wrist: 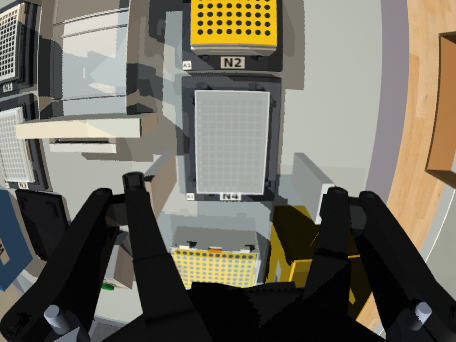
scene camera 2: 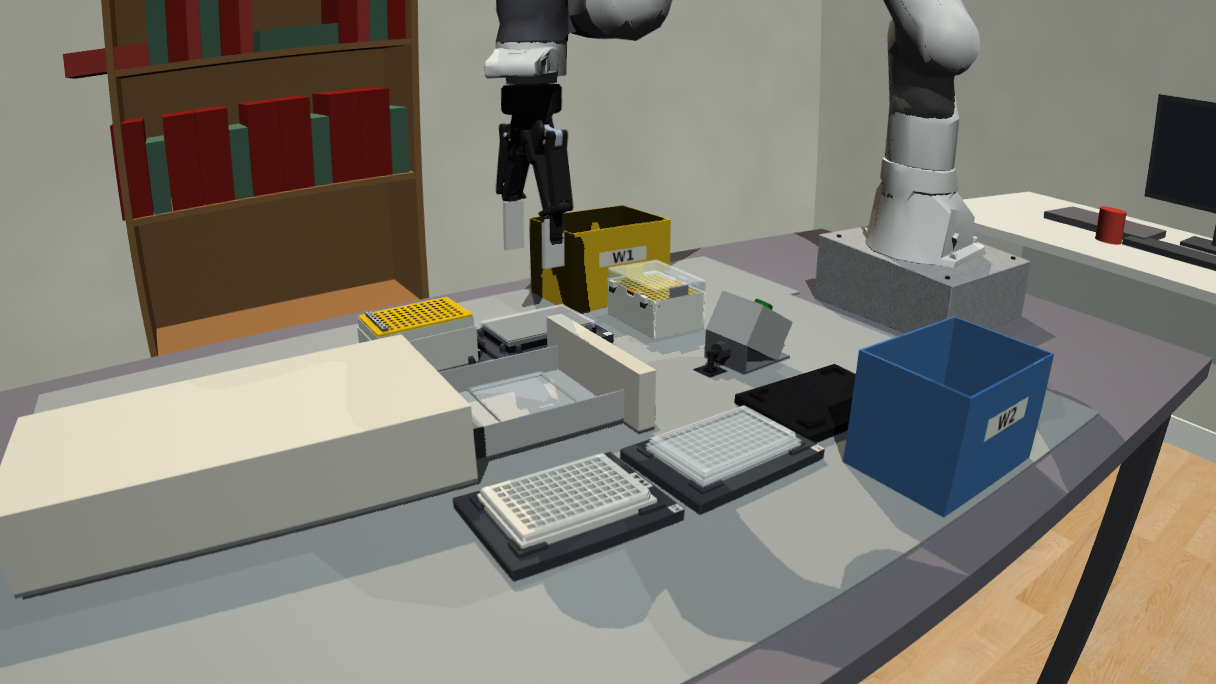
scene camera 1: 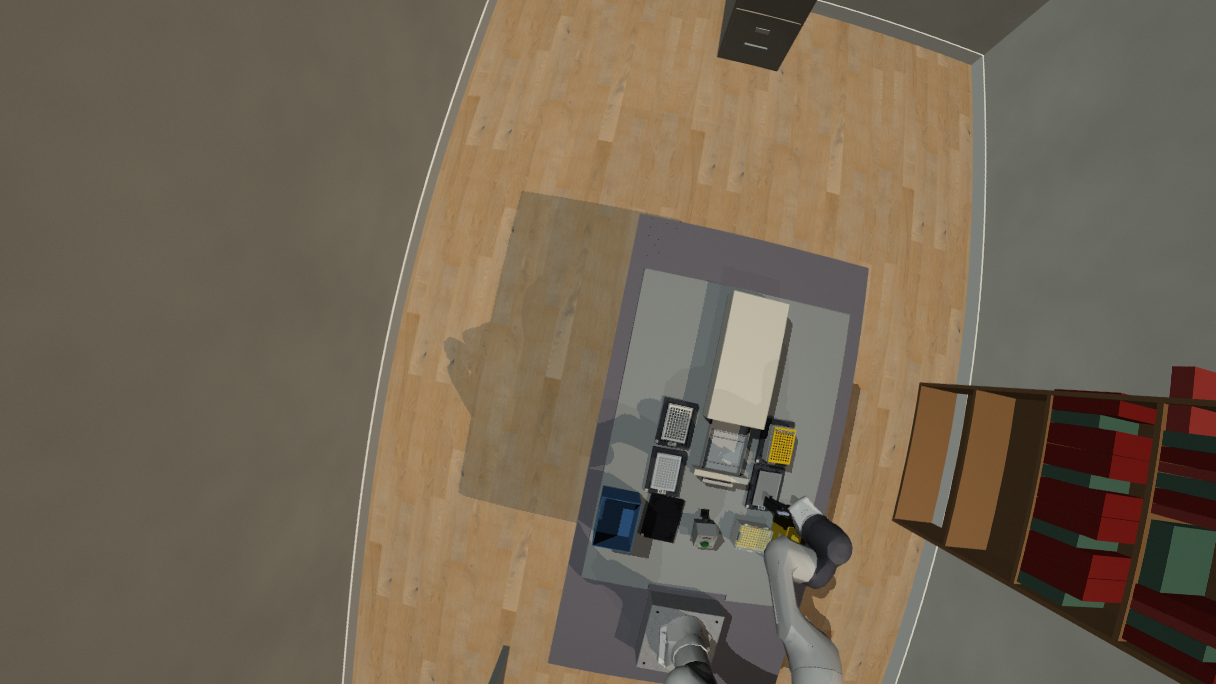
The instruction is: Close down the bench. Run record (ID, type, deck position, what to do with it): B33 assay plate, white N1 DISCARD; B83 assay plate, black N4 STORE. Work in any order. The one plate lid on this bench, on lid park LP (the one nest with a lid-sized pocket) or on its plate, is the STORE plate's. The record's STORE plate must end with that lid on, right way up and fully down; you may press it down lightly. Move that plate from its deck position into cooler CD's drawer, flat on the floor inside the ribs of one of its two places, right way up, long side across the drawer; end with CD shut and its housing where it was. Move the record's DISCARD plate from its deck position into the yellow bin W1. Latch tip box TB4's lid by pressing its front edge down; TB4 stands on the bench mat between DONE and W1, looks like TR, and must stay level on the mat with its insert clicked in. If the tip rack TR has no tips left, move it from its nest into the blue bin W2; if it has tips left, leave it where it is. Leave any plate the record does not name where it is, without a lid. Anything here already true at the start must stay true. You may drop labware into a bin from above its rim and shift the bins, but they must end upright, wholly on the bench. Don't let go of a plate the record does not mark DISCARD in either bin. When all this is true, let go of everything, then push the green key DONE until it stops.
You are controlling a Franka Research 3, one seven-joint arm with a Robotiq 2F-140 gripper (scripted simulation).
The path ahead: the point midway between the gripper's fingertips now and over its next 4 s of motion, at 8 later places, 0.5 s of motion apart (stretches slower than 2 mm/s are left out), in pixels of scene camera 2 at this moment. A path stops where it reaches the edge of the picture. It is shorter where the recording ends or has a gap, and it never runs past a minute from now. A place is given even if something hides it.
My gripper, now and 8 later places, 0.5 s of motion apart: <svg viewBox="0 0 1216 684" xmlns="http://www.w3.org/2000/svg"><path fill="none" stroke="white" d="M532 257L533 244L534 237L535 242L536 255L536 268L537 282L538 296L539 308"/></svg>
